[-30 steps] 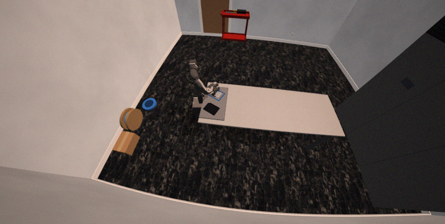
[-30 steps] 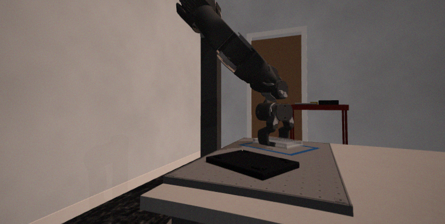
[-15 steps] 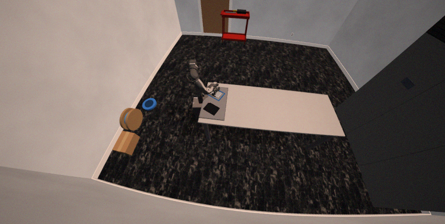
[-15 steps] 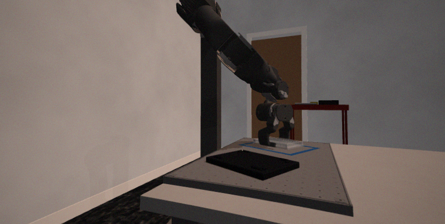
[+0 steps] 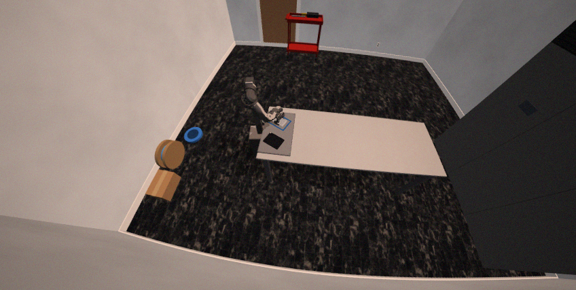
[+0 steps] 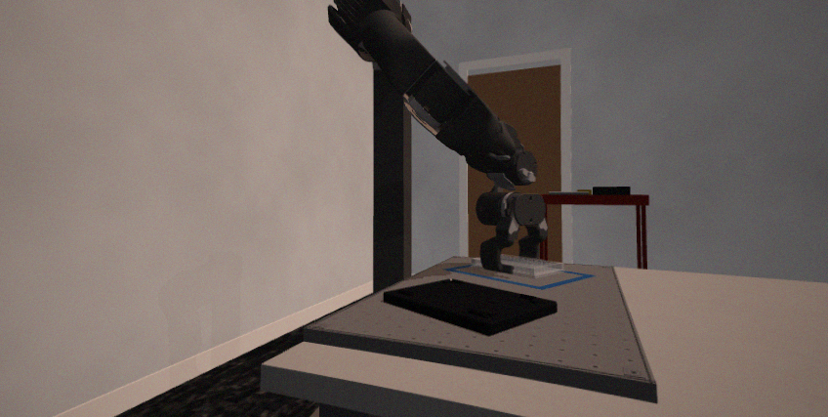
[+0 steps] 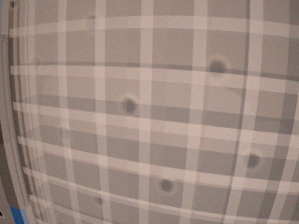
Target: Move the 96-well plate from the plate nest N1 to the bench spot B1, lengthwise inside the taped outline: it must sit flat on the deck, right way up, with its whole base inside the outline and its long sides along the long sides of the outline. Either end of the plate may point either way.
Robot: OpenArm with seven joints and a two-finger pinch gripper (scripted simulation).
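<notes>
Now: the clear 96-well plate right at my hand. Also, from my hand: black plate nest 230 mm to the right, 60 mm behind.
</notes>
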